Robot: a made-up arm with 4 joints.
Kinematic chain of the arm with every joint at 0, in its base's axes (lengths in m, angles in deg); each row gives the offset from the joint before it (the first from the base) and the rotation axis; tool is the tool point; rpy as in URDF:
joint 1: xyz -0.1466 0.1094 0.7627 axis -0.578 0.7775 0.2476
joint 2: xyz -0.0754 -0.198 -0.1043 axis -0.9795 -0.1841 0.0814
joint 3: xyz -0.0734 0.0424 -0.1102 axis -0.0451 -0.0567 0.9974
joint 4: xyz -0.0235 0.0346 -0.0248 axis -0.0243 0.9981 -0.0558
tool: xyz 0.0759 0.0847 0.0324 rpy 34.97 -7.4 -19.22
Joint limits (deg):
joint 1: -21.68..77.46
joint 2: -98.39..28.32
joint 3: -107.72..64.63
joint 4: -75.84..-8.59
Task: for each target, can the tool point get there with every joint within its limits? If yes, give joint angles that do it. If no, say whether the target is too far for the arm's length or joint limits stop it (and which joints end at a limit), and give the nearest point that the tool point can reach.
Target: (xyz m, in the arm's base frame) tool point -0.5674 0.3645 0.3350
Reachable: no: too far | nearest point -0.3185 0.1212 0.4986 | short by 0.385 m
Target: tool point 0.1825 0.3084 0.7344
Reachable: no: joint limits stop it (at a limit: joint 1, joint 2, joint 4) | nearest point -0.0557 0.0753 0.8847 | short by 0.366 m
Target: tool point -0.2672 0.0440 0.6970
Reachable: yes | joints 21.45 -16.54 -31.02 -60.14
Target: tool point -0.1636 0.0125 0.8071
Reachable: yes | joints 41.58 -69.62 -43.00 -42.30
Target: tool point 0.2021 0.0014 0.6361
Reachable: no: joint limits stop it (at a limit: joint 1, joint 4) | nearest point -0.1107 -0.0098 0.5256 | short by 0.332 m
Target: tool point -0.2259 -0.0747 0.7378
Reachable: yes | joints 56.31 3.68 -64.95 -49.04
